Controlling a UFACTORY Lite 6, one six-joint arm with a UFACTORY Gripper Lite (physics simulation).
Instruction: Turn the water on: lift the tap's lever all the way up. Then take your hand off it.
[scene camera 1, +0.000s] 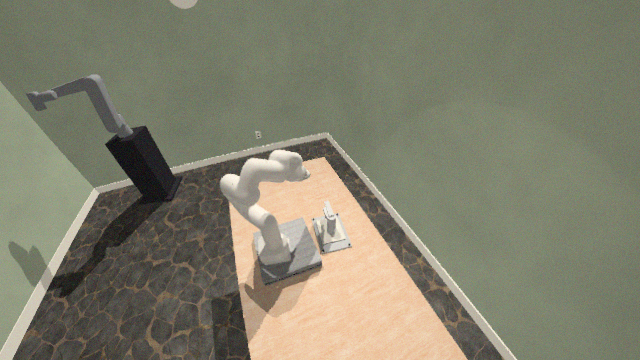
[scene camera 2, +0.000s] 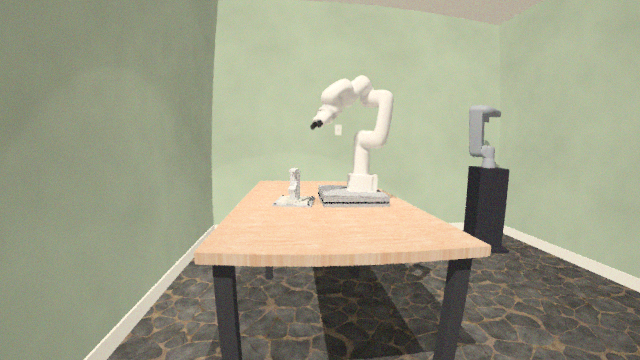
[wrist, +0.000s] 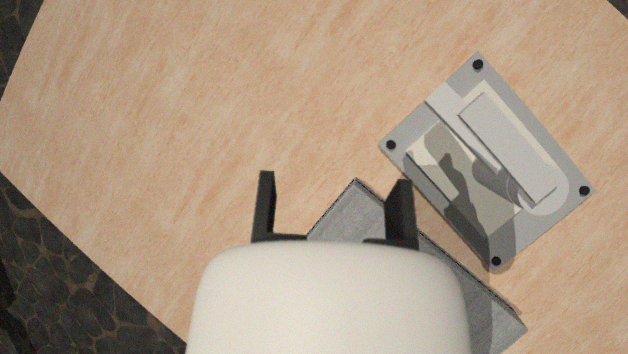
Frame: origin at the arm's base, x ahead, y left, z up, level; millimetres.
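Where they show: hand at its tool point: (scene camera 2: 315, 125) (wrist: 333, 215); arm's base at its link origin: (scene camera 1: 277, 251) (scene camera 2: 359, 189).
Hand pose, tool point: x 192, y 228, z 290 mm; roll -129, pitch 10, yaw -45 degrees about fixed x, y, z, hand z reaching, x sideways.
Note:
Each offset is from my tool point to the top centre of the thing. "spot": to the spot under its first point. Level surfaces: height alone.
The tap {spot: 155 mm right, 97 mm ahead, 245 mm down} (scene camera 1: 330, 225) (scene camera 2: 295, 186) stands upright on a grey base plate {133 mm right, 107 mm ahead, 331 mm down} (scene camera 1: 337, 247) (wrist: 547, 135) with black bolts at its corners. Its lever {82 mm right, 104 mm ahead, 187 mm down} (wrist: 507, 147) shows in the wrist view as a long, flat, pale bar on top of the tap, beside the narrower spout {63 mm right, 103 mm ahead, 244 mm down} (wrist: 457, 122). The lever's exact tilt is hard to tell. My gripper (scene camera 2: 316, 124) (wrist: 335, 176) is open and empty, with its black fingers wide apart. It hangs well above the table, higher than the tap and apart from it. In scene camera 1, the fingers are too small to make out.
The wooden table {344 mm down} (scene camera 1: 345, 295) (scene camera 2: 320, 235) (wrist: 150, 125) carries the tap and my arm's grey mounting slab (scene camera 1: 304, 250) (scene camera 2: 355, 200) (wrist: 350, 215), which lies close beside the base plate. A second grey arm (scene camera 1: 102, 102) (scene camera 2: 476, 132) stands on a black pedestal (scene camera 1: 145, 162) (scene camera 2: 485, 210) away from the table.

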